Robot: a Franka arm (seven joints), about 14 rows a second.
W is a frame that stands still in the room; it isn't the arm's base.
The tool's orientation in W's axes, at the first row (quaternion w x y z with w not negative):
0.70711, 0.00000, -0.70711, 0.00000
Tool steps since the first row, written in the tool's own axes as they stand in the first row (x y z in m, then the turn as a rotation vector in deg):
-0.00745, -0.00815, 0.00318, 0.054, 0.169, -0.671
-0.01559, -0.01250, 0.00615, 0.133, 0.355, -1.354
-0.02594, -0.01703, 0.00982, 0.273, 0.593, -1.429
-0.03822, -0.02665, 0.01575, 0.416, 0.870, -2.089
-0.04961, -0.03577, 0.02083, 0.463, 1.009, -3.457
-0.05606, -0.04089, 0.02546, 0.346, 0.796, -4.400
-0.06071, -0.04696, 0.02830, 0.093, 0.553, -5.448
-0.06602, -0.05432, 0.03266, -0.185, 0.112, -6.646
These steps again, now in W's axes. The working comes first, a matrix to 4 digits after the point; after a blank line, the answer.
The tool's axes in the first row as the columns of a matrix, in W's axes (used below as rounded here):
0.0000, 0.0000, -1.0000
0.0000, 1.0000, 0.0000
1.0000, 0.0000, 0.0000

-0.00318, -0.00815, -0.00745, 0.671, 0.169, 0.054
-0.00615, -0.01250, -0.01559, 1.354, 0.355, 0.133
-0.00982, -0.01703, -0.02594, 1.429, 0.593, 0.273
-0.01575, -0.02665, -0.03822, 2.089, 0.870, 0.416
-0.02083, -0.03577, -0.04961, 3.457, 1.009, 0.463
-0.02546, -0.04089, -0.05606, 4.400, 0.796, 0.346
-0.02830, -0.04696, -0.06071, 5.448, 0.553, 0.093
-0.03266, -0.05432, -0.06602, 6.646, 0.112, -0.185

